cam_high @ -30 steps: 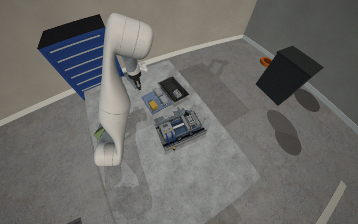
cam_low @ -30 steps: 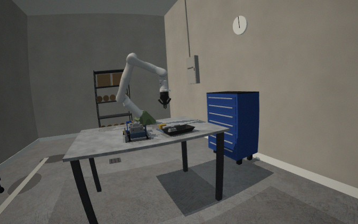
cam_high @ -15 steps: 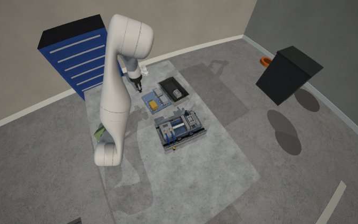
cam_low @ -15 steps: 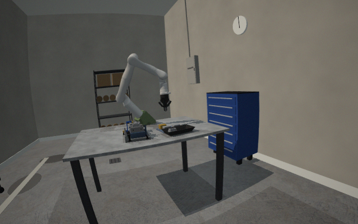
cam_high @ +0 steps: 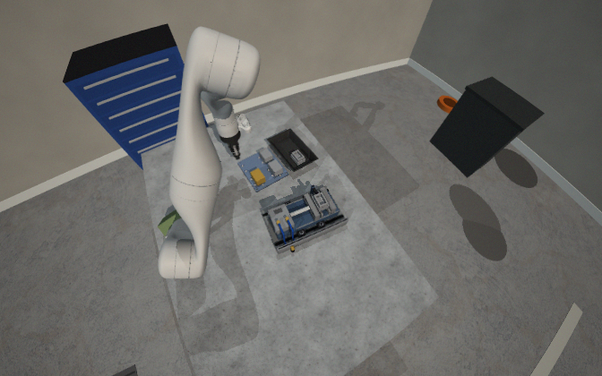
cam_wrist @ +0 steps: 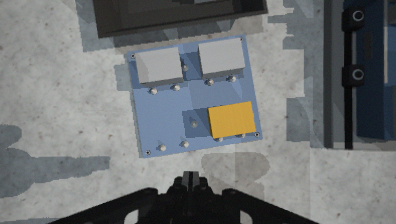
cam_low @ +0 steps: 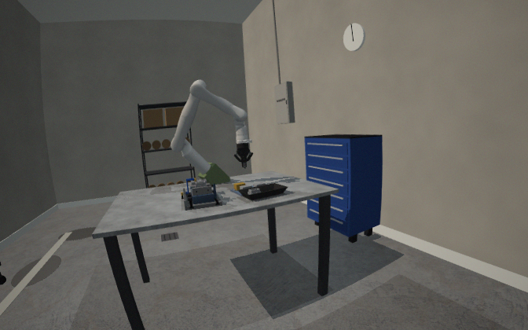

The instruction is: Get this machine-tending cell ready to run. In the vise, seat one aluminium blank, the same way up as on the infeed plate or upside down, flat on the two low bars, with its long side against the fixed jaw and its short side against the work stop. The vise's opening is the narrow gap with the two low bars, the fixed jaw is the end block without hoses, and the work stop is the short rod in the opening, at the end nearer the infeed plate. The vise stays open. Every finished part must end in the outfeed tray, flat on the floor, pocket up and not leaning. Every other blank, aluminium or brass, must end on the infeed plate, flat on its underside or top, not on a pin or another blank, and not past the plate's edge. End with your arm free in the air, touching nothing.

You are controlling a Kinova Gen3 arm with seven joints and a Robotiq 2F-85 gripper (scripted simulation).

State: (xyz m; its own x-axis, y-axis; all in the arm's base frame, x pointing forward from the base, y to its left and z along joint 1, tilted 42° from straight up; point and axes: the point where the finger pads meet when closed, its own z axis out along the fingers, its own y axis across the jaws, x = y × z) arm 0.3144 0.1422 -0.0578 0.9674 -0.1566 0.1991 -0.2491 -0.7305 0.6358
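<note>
Now: hand 4 cm short of the brass blank, 7 cm to the left of it and 12 cm above it. Also, from my hand: white rod: 7 cm ahead, 33 cm to the right, 7 cm below; vise: 9 cm ahead, 33 cm to the right, 10 cm below.
</note>
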